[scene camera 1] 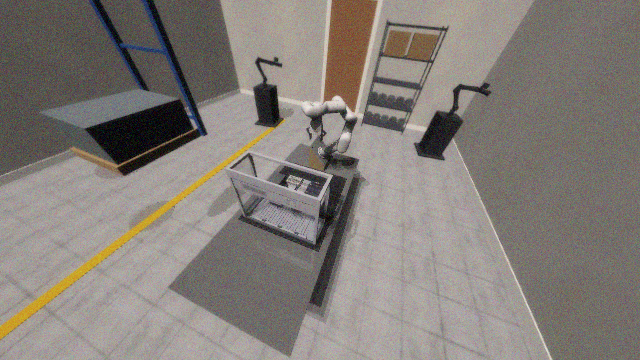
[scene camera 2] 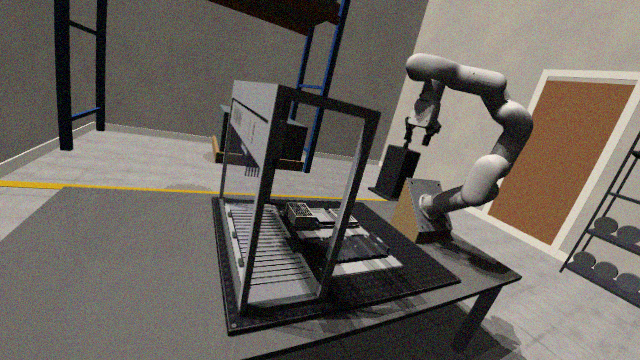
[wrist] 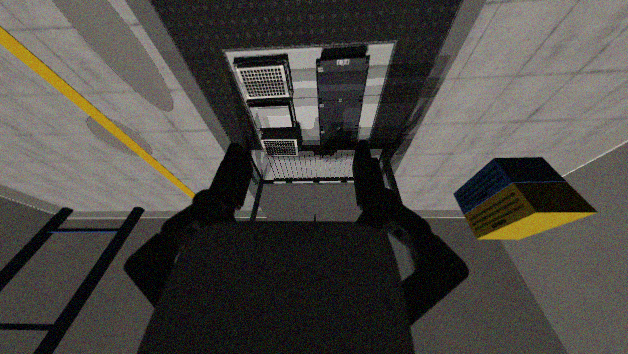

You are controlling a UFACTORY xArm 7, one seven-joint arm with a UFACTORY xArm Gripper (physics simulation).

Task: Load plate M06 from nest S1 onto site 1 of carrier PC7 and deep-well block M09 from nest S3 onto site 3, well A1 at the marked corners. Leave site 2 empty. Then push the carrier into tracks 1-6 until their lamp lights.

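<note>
My gripper is open and empty, high above the robot end of the table. In the wrist view, a white gridded plate sits nearest the robot in a row of dark nests. A pale, flat-topped item is in the middle. A taller gridded block stands nearest the tracks. The long dark carrier lies beside this row, with no labware visible on it. The slotted tracks lie beyond. Nest labels, A1 marks and the lamp are unreadable.
A tall open-sided frame encloses the tracks; its posts and top beam rise between the scene cameras and the deck. The dark deck rests on the table. A blue and yellow box shows at right in the wrist view.
</note>
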